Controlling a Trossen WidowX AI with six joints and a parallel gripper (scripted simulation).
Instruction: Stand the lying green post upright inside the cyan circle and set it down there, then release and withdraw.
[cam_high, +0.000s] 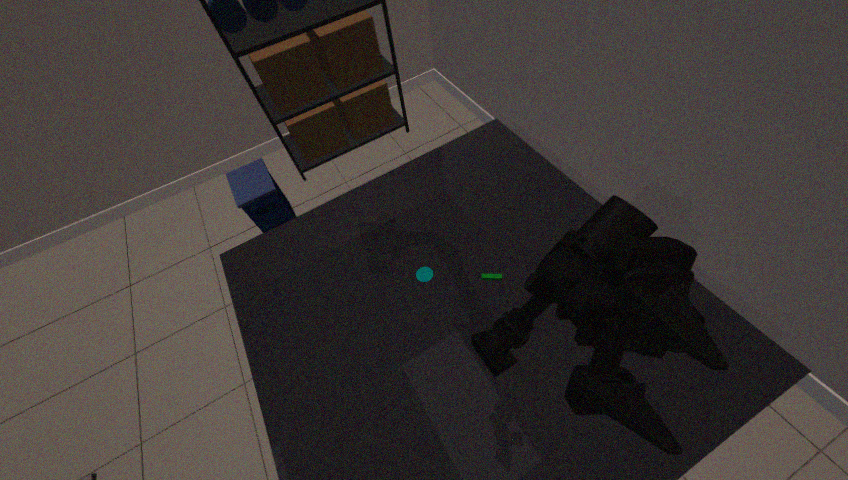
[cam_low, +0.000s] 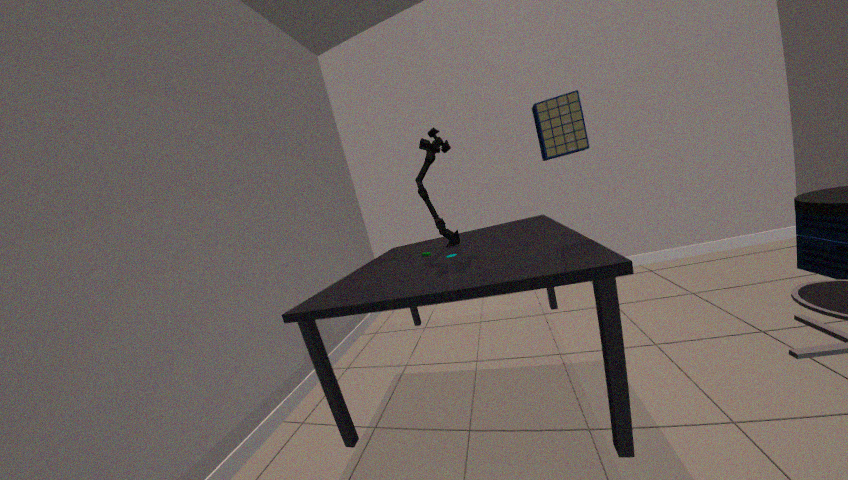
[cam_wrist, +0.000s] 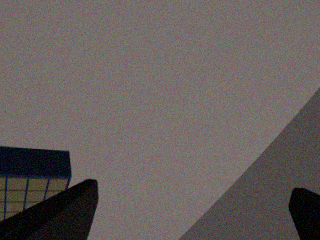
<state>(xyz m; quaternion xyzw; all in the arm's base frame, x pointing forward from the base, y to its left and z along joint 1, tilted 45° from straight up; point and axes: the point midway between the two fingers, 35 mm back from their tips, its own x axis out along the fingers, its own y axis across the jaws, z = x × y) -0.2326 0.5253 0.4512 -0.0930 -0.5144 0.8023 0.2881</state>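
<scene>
My gripper tip is now 75 cm above the green post, 46 cm short of it and 21 cm to the left of it. The rest, counted from my gripper tip: cyan circle (76 cm below, 60 cm ahead, 4 cm to the right).
</scene>
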